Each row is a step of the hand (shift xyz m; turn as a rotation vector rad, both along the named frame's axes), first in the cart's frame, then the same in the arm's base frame.
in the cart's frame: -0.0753 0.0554 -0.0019 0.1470 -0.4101 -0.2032
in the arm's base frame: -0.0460 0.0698 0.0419 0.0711 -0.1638 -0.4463
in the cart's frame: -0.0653 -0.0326 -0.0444 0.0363 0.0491 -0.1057
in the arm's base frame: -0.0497 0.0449 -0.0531 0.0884 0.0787 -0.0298
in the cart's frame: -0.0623 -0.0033 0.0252 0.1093 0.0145 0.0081
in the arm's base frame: -0.0645 0.0131 0.0139 0.0957 -0.0530 0.0157
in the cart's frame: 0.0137 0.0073 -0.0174 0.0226 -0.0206 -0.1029
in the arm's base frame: 0.0209 0.0086 -0.0055 0.0527 0.0457 -0.0816
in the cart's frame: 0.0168 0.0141 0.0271 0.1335 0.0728 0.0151
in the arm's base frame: 0.0086 -0.0189 0.0280 0.1330 -0.0381 0.0650
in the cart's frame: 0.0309 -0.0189 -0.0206 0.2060 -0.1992 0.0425
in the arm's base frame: 0.0284 -0.0123 -0.0279 0.0957 -0.2419 -0.1275
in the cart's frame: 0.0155 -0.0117 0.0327 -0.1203 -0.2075 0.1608
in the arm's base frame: -0.0032 -0.0360 0.0117 -0.2340 -0.1594 -0.0567
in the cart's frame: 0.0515 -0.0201 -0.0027 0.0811 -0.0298 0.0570
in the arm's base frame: 0.0388 -0.0354 -0.0175 0.0380 -0.0954 0.0129
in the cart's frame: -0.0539 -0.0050 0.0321 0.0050 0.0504 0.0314
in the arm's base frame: -0.0605 0.0033 0.0169 0.0086 0.0041 0.0588
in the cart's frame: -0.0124 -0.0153 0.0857 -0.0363 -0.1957 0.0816
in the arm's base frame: -0.0490 -0.0591 0.0429 -0.1271 -0.1429 -0.0985
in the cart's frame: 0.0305 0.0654 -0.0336 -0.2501 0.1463 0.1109
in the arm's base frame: 0.0607 0.0426 0.0288 -0.2105 0.1333 0.1848
